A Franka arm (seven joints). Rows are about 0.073 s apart.
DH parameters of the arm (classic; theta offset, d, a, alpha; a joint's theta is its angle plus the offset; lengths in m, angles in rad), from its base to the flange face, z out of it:
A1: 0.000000 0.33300 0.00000 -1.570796
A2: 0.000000 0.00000 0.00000 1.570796
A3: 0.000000 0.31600 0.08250 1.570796
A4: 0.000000 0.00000 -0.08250 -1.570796
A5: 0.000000 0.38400 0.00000 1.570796
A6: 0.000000 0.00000 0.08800 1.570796
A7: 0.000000 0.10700 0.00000 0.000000
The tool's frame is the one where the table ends.
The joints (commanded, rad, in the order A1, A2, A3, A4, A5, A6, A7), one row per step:
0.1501, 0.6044, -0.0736, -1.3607, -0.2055, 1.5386, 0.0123
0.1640, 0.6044, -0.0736, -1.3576, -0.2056, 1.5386, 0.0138
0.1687, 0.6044, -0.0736, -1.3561, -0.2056, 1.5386, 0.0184
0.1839, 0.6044, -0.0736, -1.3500, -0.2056, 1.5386, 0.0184
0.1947, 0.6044, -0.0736, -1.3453, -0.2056, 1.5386, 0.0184
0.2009, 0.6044, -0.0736, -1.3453, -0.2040, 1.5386, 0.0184
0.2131, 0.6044, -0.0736, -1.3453, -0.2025, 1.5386, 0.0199
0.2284, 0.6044, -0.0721, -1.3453, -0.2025, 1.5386, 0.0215
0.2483, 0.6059, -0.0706, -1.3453, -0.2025, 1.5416, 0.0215
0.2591, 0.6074, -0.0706, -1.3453, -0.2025, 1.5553, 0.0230
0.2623, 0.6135, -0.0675, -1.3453, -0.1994, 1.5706, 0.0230
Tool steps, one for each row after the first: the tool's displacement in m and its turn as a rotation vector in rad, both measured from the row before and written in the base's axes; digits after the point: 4 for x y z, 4 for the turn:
0.0000, 0.0094, 0.0013, -0.0004, -0.0035, 0.0127
0.0001, 0.0032, 0.0006, -0.0016, -0.0028, 0.0007
0.0003, 0.0104, 0.0026, 0.0007, -0.0061, 0.0155
0.0002, 0.0074, 0.0020, 0.0006, -0.0047, 0.0110
-0.0005, 0.0043, 0.0000, 0.0015, 0.0002, 0.0056
-0.0010, 0.0083, 0.0000, 0.0009, -0.0003, 0.0103
-0.0014, 0.0110, -0.0001, 0.0003, -0.0003, 0.0151
-0.0017, 0.0142, -0.0010, 0.0012, -0.0012, 0.0218
0.0006, 0.0078, -0.0005, 0.0027, -0.0119, 0.0126
0.0013, 0.0048, -0.0037, 0.0071, -0.0074, 0.0080

